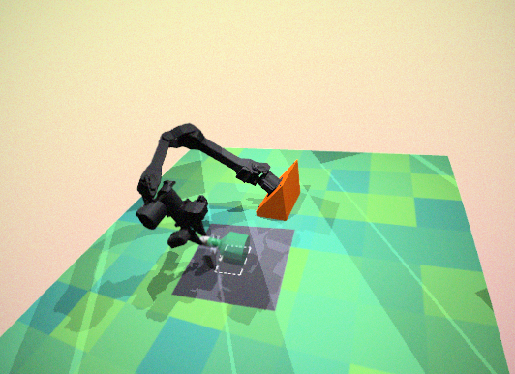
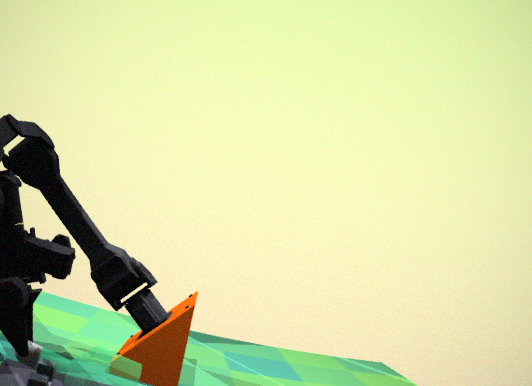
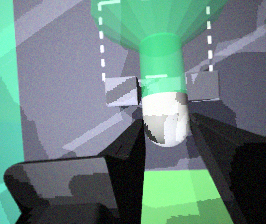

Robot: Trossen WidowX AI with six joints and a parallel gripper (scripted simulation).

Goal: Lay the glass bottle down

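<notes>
My gripper tip is 10 mm past the glass bottle, 50 mm to the right of it and 10 mm above it. From my gripper tip the other things lie so: grey mat 20 mm behind, 100 mm to the left, 70 mm below.
</notes>
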